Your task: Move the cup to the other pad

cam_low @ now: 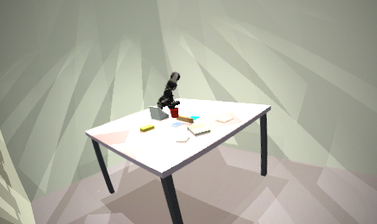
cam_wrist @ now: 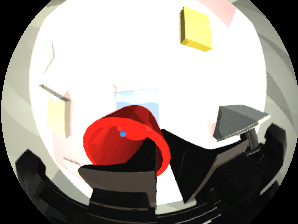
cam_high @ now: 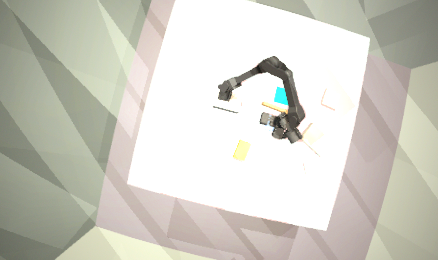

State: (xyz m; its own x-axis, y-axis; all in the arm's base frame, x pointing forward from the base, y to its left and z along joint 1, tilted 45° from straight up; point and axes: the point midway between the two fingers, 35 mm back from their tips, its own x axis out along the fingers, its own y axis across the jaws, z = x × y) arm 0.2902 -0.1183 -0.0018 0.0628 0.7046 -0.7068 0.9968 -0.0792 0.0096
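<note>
The red cup is 3 cm ahead of my gripper tip. Round my gripper tip: wooden bar 9 cm to the left, 9 cm below, 4 cm ahead; cyan pad 18 cm to the left, 11 cm below, 5 cm ahead; pale blue pad 11 cm below, 3 cm ahead.
</note>
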